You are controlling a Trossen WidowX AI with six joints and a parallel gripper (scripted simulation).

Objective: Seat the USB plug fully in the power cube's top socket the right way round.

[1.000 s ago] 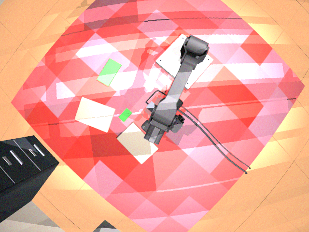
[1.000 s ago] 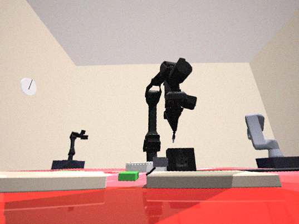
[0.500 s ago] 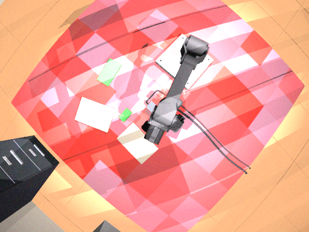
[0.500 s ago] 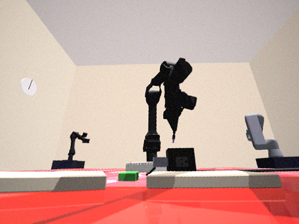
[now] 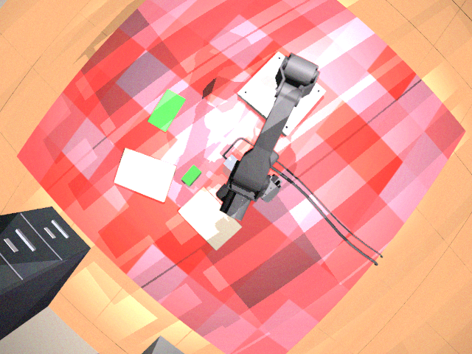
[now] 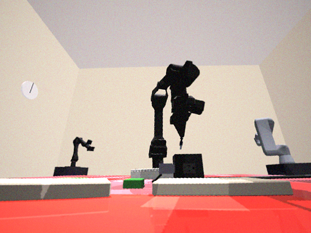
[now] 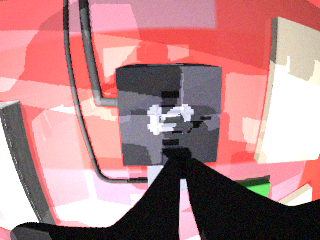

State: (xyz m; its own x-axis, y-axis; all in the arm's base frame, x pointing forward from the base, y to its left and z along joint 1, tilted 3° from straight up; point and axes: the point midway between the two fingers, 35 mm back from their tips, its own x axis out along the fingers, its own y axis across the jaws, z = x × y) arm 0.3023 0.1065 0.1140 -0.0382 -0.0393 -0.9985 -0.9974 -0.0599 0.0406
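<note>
My gripper tip is now 20 mm above the USB plug. The rest, counted from my gripper tip: green block 120 mm ahead, 120 mm to the right, 120 mm below; then green card 40 mm ahead, 340 mm to the right, 130 mm below.
</note>
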